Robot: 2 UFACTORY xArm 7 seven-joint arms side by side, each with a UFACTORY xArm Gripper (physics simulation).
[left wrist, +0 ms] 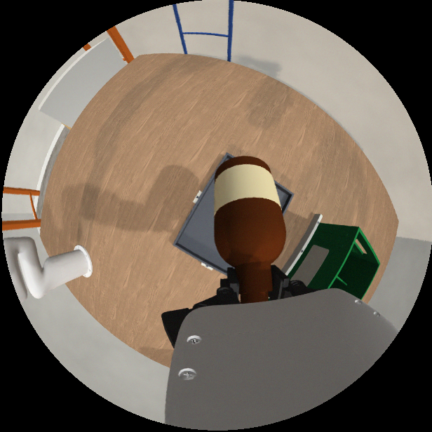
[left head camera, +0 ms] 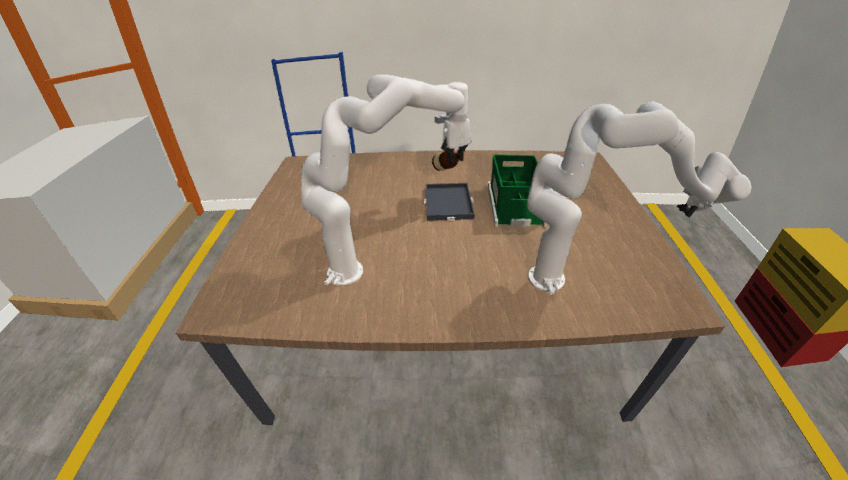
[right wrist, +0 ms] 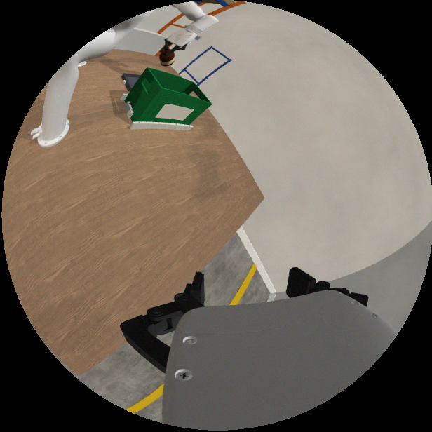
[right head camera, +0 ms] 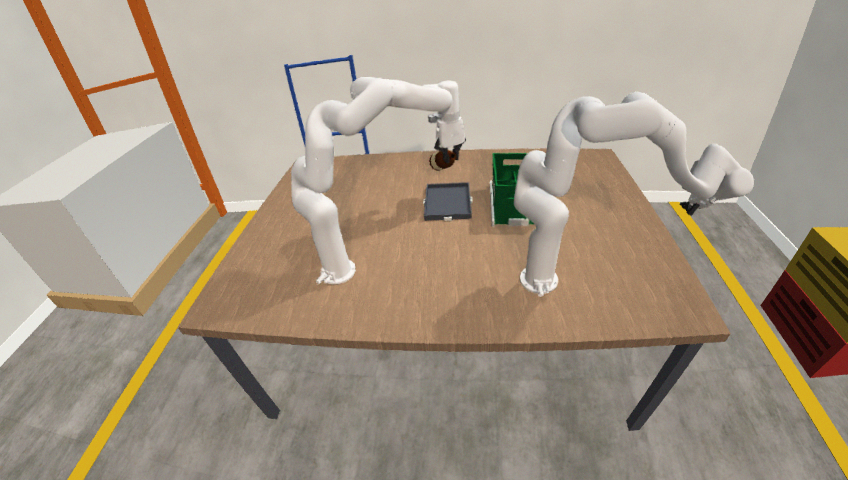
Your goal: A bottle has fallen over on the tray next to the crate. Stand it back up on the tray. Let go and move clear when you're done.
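Places are measured from the left arm's base along level axes (x back, y right, z up), in metres.
Pixels of known places: left gripper, fingertip midpoint: [left head camera: 455, 161] [right head camera: 451, 160]; right gripper, fingertip midpoint: [left head camera: 685, 196] [right head camera: 689, 193]; left arm's base, origin of the base link: [left head camera: 345, 272] [right head camera: 338, 272]; right arm's base, origin of the base link: [left head camera: 546, 278] [right head camera: 538, 280].
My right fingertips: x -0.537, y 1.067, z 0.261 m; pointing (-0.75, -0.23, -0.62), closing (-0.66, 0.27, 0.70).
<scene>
For each thing: its top centre in the pictures, then the offset to it from my right fingertips. "spot": a spot on its surface instead. Level surfaces: height alone.
- brown bottle with a cream label, middle of its top: [right head camera: 443, 147] [left head camera: 448, 148] dy -0.896, dx -0.001, dz -0.001 m
- dark grey tray, surface spot: [right head camera: 447, 217] [left head camera: 450, 217] spot: dy -0.840, dx +0.114, dz -0.246 m
- green crate, middle of its top: [right head camera: 517, 168] [left head camera: 519, 169] dy -0.622, dx -0.093, dz -0.086 m
- wooden table, its level: dz -0.261 m
A brown bottle with a cream label [left head camera: 445, 160] [right head camera: 442, 160] [left wrist: 248, 215] [right wrist: 167, 58] is in the air above the dark grey tray [left head camera: 449, 217] [right head camera: 447, 217] [left wrist: 199, 260]. My left gripper [left head camera: 455, 155] [right head camera: 450, 154] [left wrist: 250, 279] is shut on its neck. In the right wrist view the bottle hangs below the gripper, its labelled base lower than its neck and somewhat tilted. The tray stands left of the green crate [left head camera: 512, 208] [right head camera: 504, 202] [left wrist: 340, 250] [right wrist: 150, 102] in the head views. My right gripper [left head camera: 688, 209] [right head camera: 690, 208] [right wrist: 248, 284] is open and empty, beyond the table's right edge.
The wooden table [left head camera: 428, 297] [right head camera: 428, 297] [left wrist: 150, 125] [right wrist: 125, 225] carries both arm bases. White guide strips stand beside the crate. A blue frame [left head camera: 307, 57] [right head camera: 318, 61] stands behind the table. Yellow and red boxes [left head camera: 815, 279] are on the floor at the right.
</scene>
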